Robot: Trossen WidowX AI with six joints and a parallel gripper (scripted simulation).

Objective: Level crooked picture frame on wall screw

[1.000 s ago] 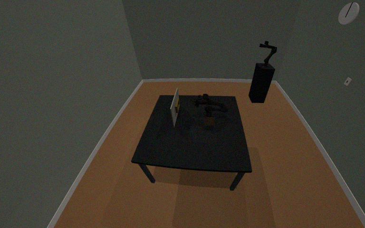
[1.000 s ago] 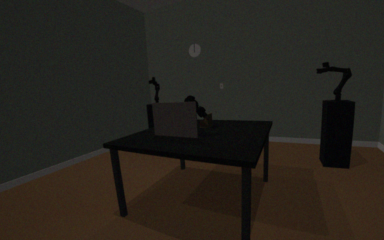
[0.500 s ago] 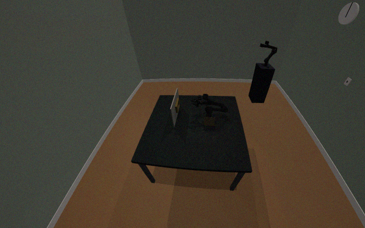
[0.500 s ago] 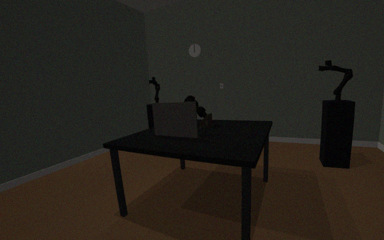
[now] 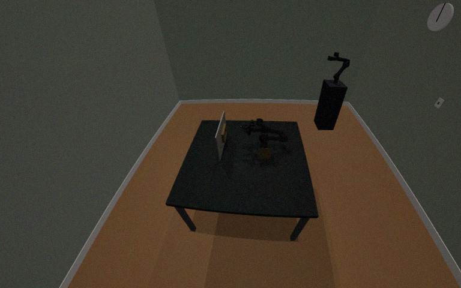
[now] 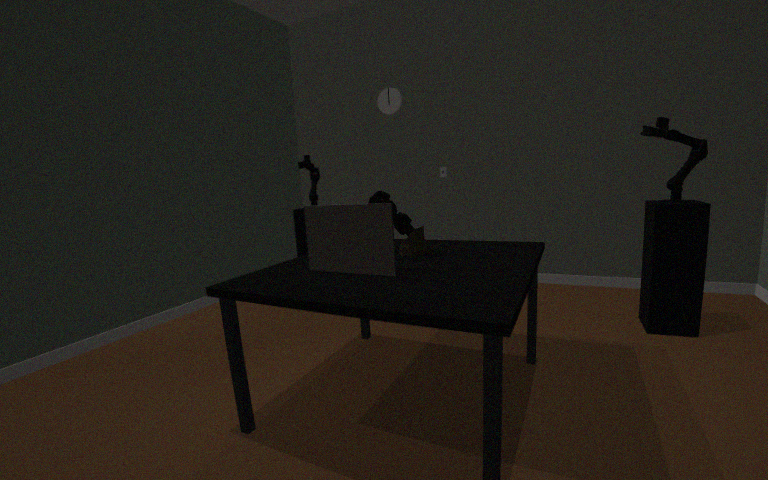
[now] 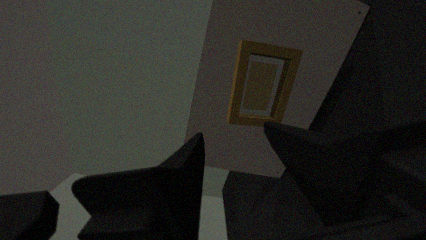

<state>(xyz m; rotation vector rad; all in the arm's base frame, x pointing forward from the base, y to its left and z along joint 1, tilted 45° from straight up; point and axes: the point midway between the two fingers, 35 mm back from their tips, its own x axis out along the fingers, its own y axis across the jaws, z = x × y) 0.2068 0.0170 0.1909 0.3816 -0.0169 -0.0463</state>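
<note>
My gripper tip is 19 cm short of the picture frame, 4 cm to the left of it and 9 cm above it. From my gripper tip the other things lie so: wall panel (20 cm ahead, 3 cm to the right, 11 cm below).
</note>
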